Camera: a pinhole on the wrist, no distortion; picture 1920 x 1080 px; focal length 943.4 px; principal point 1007.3 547.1 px. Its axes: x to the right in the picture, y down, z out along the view. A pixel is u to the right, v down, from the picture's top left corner.
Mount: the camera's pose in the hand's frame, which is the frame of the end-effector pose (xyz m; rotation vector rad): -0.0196 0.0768 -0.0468 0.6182 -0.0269 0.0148
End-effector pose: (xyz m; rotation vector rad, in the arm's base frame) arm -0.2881 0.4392 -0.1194 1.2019 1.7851 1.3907
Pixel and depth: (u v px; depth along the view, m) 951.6 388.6 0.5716
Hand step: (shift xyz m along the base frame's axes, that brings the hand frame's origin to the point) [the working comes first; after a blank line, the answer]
In the camera's frame: -0.0337 -0.0960 0.5716

0.2339 0.0837 -0.4293
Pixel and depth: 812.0 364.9 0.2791
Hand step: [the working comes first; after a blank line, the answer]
In the camera's frame: -0.0578 -0.0539 0.2791

0.1216 -0.0160 -0.1737
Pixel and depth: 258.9 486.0 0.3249
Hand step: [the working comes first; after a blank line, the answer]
In the camera's frame: -0.2577 -0.0210 0.3249

0.2513 -0.1749 -0.2069
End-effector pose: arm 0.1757 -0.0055 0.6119 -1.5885 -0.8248 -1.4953
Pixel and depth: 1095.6 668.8 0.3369
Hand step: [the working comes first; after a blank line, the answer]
In the camera's frame: 0.0315 0.0435 0.3369

0.0505 0.2618 0.0142
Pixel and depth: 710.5 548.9 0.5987
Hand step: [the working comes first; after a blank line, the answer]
In the camera's frame: -0.1884 0.0011 0.5987

-0.0461 0.5240 -0.1873
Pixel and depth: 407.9 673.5 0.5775
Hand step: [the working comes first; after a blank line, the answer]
In the camera's frame: -0.3669 0.0774 0.5775

0.0113 0.5180 -0.3739
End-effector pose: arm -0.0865 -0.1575 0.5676 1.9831 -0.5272 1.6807
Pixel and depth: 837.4 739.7 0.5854
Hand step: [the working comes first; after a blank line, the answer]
In the camera's frame: -0.1054 0.1195 0.5854

0.4682 -0.1605 -0.2196
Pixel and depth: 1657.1 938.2 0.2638
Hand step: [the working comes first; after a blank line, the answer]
In the camera's frame: 0.1817 0.1094 0.2638

0.2072 -0.1479 0.1235
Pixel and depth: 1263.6 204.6 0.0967
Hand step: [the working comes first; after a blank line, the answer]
In the camera's frame: 0.0263 -0.0351 0.0967

0.0153 -0.0010 0.0029
